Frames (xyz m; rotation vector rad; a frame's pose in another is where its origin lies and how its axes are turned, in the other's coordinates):
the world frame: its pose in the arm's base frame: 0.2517 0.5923 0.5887 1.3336 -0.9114 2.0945
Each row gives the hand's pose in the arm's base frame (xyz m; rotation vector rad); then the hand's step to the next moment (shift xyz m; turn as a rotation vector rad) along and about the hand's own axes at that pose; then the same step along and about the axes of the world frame.
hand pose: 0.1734 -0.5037 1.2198 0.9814 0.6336 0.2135
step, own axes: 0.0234 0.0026 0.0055 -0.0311 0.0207 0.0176
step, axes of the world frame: -0.0132 -0.0195 0.0056 0.0376 0.0084 0.0148
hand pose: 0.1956 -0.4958 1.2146 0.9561 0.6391 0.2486
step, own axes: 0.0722 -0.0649 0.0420 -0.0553 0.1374 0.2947
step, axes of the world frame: -0.0918 -0.0163 0.0499 0.1680 -0.0750 0.2737
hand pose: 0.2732 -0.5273 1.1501 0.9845 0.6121 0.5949
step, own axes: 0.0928 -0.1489 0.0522 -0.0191 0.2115 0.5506
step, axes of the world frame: -0.1701 -0.0358 0.0573 0.2375 -0.1970 0.5030
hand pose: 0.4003 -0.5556 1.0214 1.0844 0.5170 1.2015
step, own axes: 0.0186 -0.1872 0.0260 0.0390 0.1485 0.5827
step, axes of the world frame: -0.1826 -0.0496 0.0158 0.1827 -0.2702 0.5067
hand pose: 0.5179 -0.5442 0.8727 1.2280 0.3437 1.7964
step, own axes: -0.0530 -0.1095 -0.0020 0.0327 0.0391 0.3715
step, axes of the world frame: -0.1184 -0.0264 -0.0099 0.0782 -0.2076 0.3023
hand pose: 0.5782 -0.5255 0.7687 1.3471 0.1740 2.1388
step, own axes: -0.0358 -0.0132 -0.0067 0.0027 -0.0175 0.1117
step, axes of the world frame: -0.0380 0.0074 0.0011 0.0027 -0.0808 0.0791
